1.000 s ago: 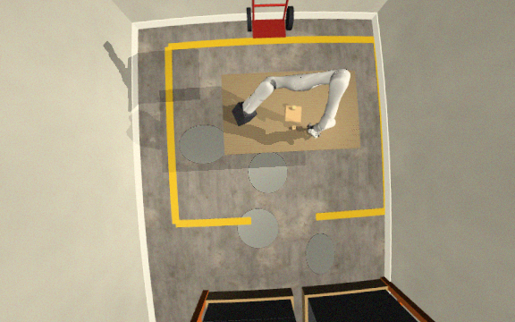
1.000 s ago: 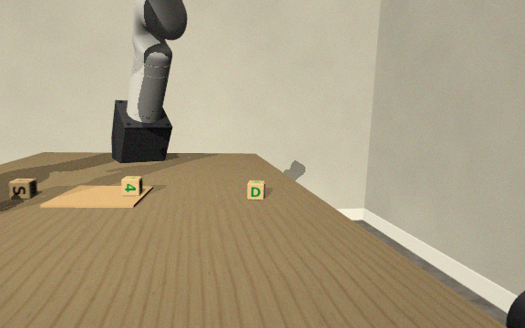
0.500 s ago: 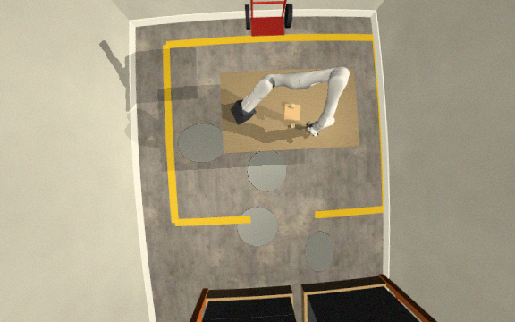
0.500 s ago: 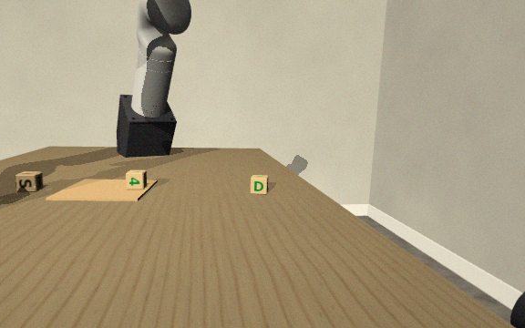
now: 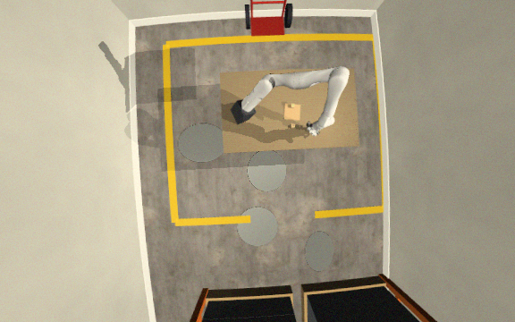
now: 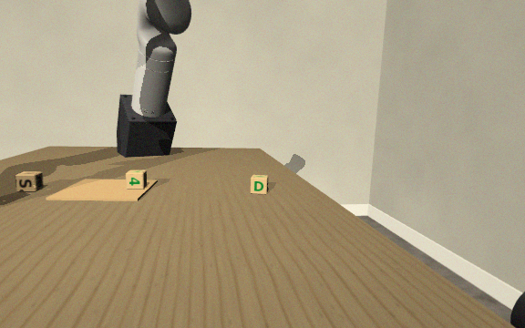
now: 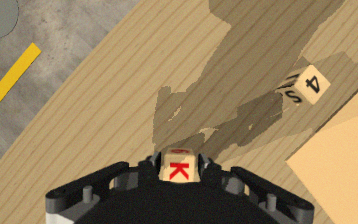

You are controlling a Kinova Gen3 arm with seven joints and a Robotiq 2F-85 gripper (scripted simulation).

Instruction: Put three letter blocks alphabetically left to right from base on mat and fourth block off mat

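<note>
Right now my hand is 16 cm past the tan mat, 15 cm to the right of it and 2 cm above it.
</note>
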